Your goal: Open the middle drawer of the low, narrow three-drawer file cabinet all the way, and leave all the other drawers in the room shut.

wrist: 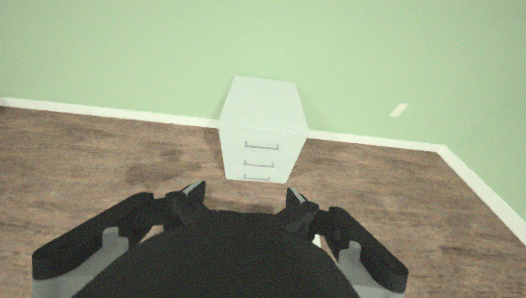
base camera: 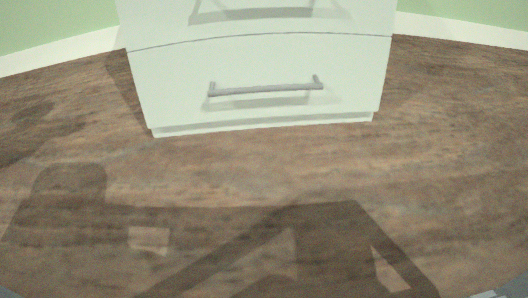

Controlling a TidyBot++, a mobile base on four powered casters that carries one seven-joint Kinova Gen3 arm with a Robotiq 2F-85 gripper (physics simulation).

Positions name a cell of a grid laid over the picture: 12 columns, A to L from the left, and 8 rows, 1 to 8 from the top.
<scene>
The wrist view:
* gripper: F6
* drawer: F5
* drawer: F5
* drawer: F4
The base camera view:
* drawer: F3
</scene>
